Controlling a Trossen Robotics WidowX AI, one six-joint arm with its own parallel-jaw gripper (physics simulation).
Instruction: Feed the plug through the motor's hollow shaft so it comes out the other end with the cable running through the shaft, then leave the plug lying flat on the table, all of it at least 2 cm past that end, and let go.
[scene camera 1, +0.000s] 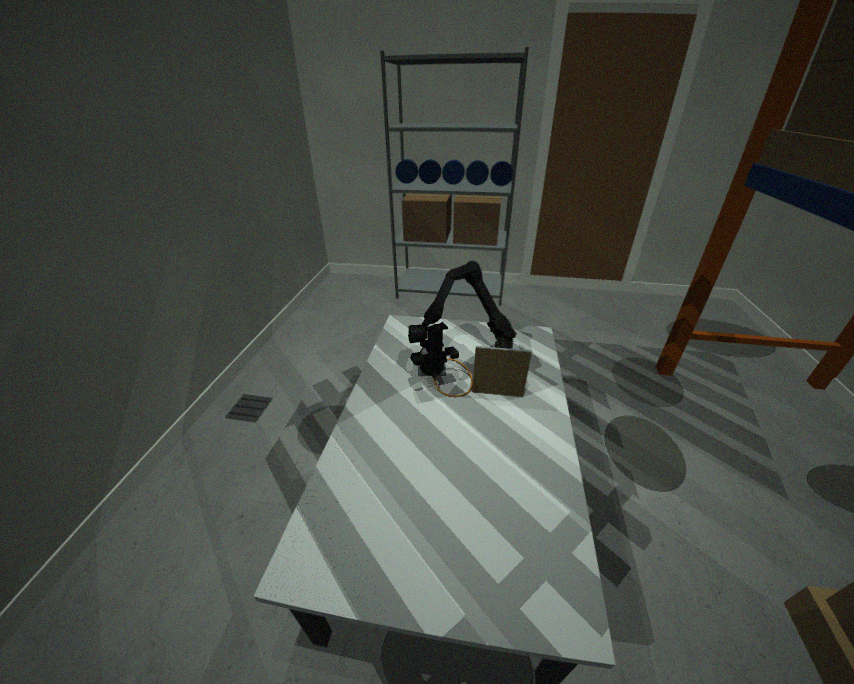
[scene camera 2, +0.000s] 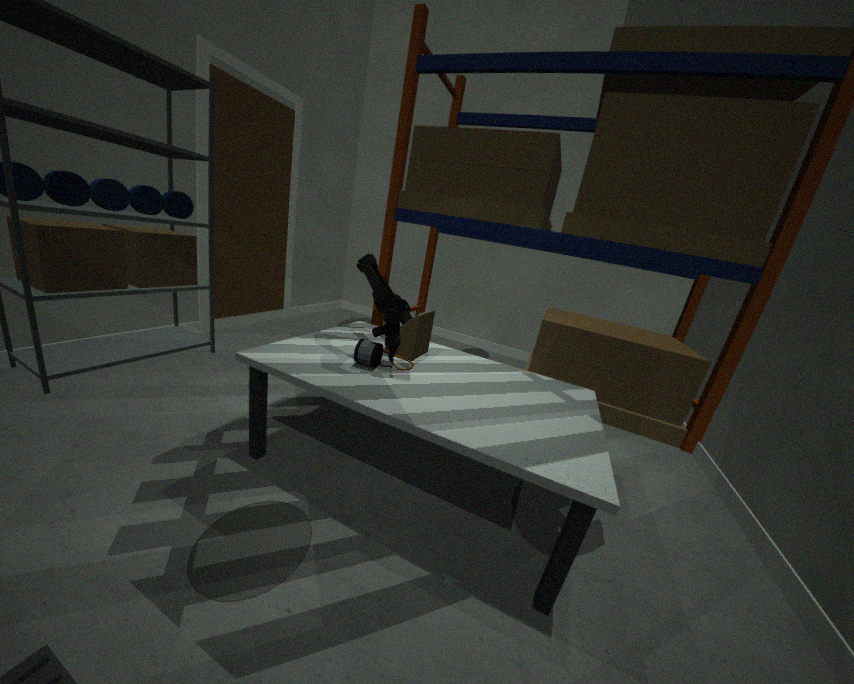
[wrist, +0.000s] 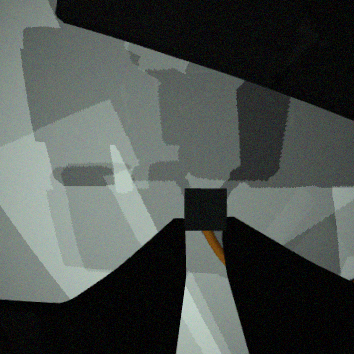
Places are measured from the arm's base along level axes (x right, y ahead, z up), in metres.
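Pixels of known places: gripper, fingertip midpoint: (scene camera 1: 434, 373) (scene camera 2: 392, 356) (wrist: 203, 228); arm's base, origin of the base link: (scene camera 1: 504, 353) (scene camera 2: 409, 324).
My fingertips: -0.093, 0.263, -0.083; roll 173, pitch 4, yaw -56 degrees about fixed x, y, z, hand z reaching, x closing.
Note:
Ahead of a thing's pixels: the offset from my fingertips to its top centre, as dx, dy, dz. "*": to the spot under its first point. Level surfaces: height alone.
The motor {+0.096, +0.034, +0.044} (scene camera 2: 368, 353), a grey and black cylinder, lies on its side on the table {dz -0.058} (scene camera 1: 456, 498) (scene camera 2: 498, 420). In scene camera 1 I cannot tell it apart from the dark arm. A large black shape fills the top of the wrist view, probably the motor's body. My gripper (scene camera 1: 430, 370) (scene camera 2: 392, 360) (wrist: 203, 228) is shut on the plug {+0.004, +0.003, +0.010} (wrist: 205, 209), a dark square block at the fingertips, low over the table beside the motor. The orange cable {* -0.055, -0.095, -0.054} (scene camera 1: 454, 396) (scene camera 2: 404, 368) (wrist: 215, 248) shows below the plug and loops over the table. The shaft's openings are hidden.
A brown upright panel (scene camera 1: 501, 371) (scene camera 2: 417, 337) stands on the table beside the cable loop, close to the arm. A grey shelf unit (scene camera 1: 390, 213) (scene camera 2: 211, 249) and an orange and blue rack (scene camera 2: 404, 142) with boxes stand on the floor, off the table.

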